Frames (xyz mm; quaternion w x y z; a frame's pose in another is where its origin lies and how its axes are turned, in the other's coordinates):
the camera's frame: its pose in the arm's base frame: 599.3 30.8 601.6 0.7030 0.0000 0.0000 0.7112
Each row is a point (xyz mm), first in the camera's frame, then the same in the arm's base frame.
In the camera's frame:
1: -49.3 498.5 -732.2
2: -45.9 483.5 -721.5
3: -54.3 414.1 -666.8
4: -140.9 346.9 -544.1
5: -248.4 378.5 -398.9
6: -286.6 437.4 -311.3
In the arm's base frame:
1: 101.4 -24.3 -130.6
2: 116.4 -20.7 -119.9
3: 185.9 -28.3 -65.2
4: 254.1 -114.1 57.5
5: 223.7 -222.0 202.7
6: 165.3 -260.9 290.3

